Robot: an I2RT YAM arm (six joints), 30 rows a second.
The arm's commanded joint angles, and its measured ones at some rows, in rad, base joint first. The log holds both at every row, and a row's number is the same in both.
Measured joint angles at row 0:
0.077, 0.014, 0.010, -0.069, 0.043, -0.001
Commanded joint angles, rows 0 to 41:
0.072, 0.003, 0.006, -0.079, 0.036, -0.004
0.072, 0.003, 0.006, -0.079, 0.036, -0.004
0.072, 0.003, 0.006, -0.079, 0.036, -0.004
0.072, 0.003, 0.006, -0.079, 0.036, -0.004
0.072, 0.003, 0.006, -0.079, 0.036, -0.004
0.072, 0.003, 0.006, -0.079, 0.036, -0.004
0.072, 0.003, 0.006, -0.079, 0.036, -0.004
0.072, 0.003, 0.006, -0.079, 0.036, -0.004
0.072, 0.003, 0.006, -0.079, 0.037, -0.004
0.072, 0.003, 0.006, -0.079, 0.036, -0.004
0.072, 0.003, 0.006, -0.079, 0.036, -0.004
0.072, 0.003, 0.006, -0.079, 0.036, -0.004
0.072, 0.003, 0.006, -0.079, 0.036, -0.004
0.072, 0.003, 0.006, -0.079, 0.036, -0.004
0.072, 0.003, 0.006, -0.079, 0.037, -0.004
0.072, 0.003, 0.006, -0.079, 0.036, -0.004
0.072, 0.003, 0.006, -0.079, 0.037, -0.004
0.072, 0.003, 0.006, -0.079, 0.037, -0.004
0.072, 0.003, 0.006, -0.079, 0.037, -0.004
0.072, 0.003, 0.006, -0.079, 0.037, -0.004
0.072, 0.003, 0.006, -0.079, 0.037, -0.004
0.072, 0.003, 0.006, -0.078, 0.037, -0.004
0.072, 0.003, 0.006, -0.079, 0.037, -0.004
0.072, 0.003, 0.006, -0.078, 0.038, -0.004
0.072, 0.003, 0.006, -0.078, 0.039, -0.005
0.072, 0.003, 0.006, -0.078, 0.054, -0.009
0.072, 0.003, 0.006, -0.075, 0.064, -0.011
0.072, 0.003, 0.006, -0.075, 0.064, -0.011
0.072, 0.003, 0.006, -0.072, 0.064, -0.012
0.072, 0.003, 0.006, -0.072, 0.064, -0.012
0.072, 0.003, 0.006, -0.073, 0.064, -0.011
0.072, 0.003, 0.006, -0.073, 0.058, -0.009
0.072, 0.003, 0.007, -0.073, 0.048, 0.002
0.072, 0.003, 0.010, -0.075, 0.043, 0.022
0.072, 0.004, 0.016, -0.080, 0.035, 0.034
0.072, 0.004, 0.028, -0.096, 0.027, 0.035
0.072, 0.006, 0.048, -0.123, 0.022, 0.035
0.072, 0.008, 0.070, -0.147, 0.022, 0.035
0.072, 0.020, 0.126, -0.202, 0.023, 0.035
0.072, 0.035, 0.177, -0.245, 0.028, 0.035
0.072, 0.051, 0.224, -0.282, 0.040, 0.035
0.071, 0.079, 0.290, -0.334, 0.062, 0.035
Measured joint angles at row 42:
0.077, 0.032, 0.118, -0.265, 0.032, 0.023
